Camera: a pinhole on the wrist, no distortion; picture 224 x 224 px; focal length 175.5 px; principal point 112.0 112.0 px. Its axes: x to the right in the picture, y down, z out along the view. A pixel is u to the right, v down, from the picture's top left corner.
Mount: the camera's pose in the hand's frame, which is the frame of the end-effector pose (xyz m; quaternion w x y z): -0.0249 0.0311 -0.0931 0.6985 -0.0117 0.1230 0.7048
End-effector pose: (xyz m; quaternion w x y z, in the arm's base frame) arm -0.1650 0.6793 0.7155 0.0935 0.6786 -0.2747 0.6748
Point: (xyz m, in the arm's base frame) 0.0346 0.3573 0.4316
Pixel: 161 212
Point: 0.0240 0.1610 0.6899
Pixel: 175 102
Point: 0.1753 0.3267 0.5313
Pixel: 121 167
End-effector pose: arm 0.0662 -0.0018 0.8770 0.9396 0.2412 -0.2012 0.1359
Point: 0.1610 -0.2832 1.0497
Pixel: outside the picture
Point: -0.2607 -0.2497 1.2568
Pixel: 85 181
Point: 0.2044 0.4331 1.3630
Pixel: outside the picture
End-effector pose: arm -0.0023 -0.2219 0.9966 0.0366 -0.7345 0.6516 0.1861
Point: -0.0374 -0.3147 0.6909
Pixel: 59 41
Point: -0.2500 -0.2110 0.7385
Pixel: 145 106
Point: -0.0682 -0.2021 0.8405
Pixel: 78 105
